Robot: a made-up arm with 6 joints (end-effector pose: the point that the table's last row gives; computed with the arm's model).
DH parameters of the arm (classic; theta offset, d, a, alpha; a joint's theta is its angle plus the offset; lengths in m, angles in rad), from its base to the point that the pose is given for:
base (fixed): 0.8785 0 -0.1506 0
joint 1: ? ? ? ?
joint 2: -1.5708 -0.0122 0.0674 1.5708
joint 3: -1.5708 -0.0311 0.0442 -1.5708
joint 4: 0 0.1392 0.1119 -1.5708
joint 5: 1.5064 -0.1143 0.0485 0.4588
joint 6: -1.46 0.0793 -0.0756 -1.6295
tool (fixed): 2.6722 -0.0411 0 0
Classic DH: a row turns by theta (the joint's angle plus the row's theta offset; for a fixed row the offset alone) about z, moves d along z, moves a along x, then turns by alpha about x.
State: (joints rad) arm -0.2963 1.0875 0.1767 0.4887 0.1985 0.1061
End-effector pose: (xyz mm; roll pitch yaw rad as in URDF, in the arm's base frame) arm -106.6 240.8 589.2 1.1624 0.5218 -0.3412
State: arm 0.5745 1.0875 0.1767 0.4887 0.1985 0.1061
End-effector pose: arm -375.7 105.9 589.2 1.1624 0.5218 0.5296
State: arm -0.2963 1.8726 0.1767 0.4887 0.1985 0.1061
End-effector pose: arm -115.8 210.7 774.8 2.0311 0.3899 0.0625
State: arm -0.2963 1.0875 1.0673 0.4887 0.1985 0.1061
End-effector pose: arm 60.5 204.6 581.7 1.3340 0.1522 -1.0830
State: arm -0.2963 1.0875 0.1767 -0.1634 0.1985 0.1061
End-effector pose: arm -116.1 215.4 536.9 0.9963 -0.0336 -0.0761
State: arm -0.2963 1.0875 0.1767 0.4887 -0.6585 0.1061
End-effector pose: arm -114.2 225.1 597.8 0.9227 0.0983 -1.1333
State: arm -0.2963 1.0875 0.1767 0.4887 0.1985 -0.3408
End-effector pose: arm -100.6 205.8 602.9 1.1993 0.3441 -0.7349
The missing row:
joint 1: 0.6923 0.6439 0.0982 1.5708
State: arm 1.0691 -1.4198 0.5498 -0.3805 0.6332 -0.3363
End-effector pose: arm 11.4 -207.5 605.4 -1.4131 0.3094 1.2500
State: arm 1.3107 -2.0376 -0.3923 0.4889 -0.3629 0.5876
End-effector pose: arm -77.0 -345.3 668.6 -2.2305 -0.8040 1.0190
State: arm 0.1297 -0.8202 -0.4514 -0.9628 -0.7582 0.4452
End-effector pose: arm -236.6 -201.9 567.0 -0.4392 0.5651 0.7737
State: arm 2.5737 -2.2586 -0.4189 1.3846 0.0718 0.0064
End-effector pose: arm 71.3 -100.8 663.0 2.8828 -1.0712 -2.3464
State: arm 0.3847 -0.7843 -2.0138 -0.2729 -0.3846 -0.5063
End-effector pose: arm -187.9 23.2 704.8 -0.7716 0.8788 -0.6390
